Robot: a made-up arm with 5 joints.
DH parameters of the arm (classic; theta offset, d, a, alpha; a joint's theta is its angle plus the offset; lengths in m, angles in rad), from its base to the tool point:
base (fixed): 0 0 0 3.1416
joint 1: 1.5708 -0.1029 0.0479 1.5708
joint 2: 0 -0.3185 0.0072 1.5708
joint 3: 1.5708 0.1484 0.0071 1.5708
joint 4: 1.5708 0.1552 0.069 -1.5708
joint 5: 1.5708 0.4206 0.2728 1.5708
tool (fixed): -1.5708 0.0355 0 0
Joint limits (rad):
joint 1: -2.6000..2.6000
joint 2: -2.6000..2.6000
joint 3: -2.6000..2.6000
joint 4: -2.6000..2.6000
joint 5: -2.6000..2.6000
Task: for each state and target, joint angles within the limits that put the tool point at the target. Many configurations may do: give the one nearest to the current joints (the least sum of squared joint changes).
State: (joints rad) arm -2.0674 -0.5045 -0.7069 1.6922 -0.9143
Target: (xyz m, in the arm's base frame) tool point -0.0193 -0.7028 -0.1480
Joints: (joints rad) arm -1.6327 -0.5166 -0.7601 1.2933 -1.2330
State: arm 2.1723 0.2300 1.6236 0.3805 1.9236
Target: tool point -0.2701 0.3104 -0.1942
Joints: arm 1.9531 0.4299 1.3076 0.2298 1.9847
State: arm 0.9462 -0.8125 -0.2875 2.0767 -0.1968
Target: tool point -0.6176 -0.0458 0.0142
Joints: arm 0.5363 -1.3098 0.0178 1.7675 -0.7649
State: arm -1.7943 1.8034 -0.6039 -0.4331 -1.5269
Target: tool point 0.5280 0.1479 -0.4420
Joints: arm -2.2828 2.1363 -0.3719 -1.1648 -1.4842
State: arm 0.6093 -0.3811 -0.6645 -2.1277 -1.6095
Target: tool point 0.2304 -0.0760 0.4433
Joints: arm 0.8368 -0.7990 0.1440 -2.0629 -1.5839
